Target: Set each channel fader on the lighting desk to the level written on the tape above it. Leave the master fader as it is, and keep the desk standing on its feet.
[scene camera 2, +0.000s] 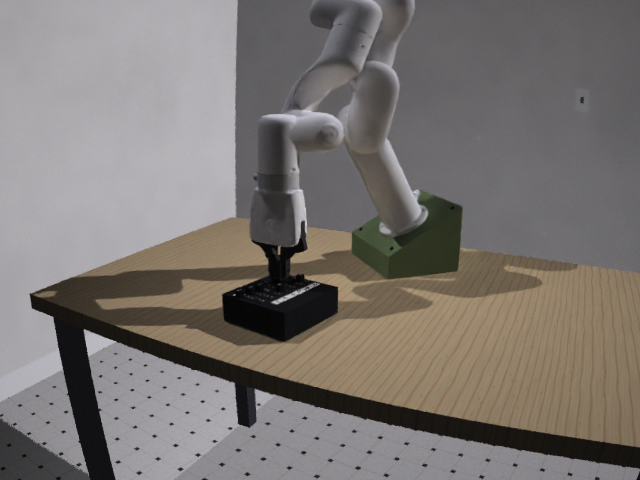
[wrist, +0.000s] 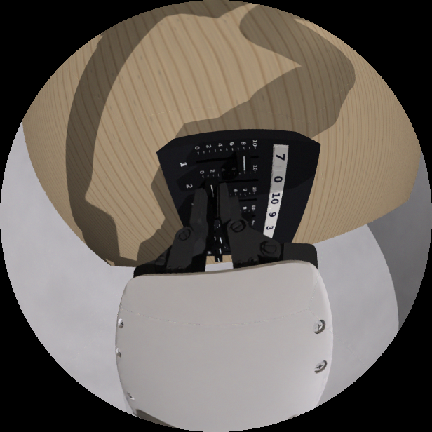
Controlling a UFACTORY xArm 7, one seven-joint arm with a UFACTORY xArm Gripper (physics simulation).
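Note:
The black lighting desk stands flat on the table. Its white tape reads 7, 0, 10, 9, 3 in the wrist view; its lower end is hidden. The channel 1 fader stands near the 8 mark. My gripper points down at the desk, its fingertips slightly apart with the channel 2 fader between them, near the low end of its scale. The fingers cover much of the lower channels; several fader caps show between them, too dark to read. The master fader cannot be made out clearly.
The wooden table carries the desk and the green base block of the arm, which stands behind the desk to the right. The table's front edge runs in front of the desk. Arm shadows fall around the desk.

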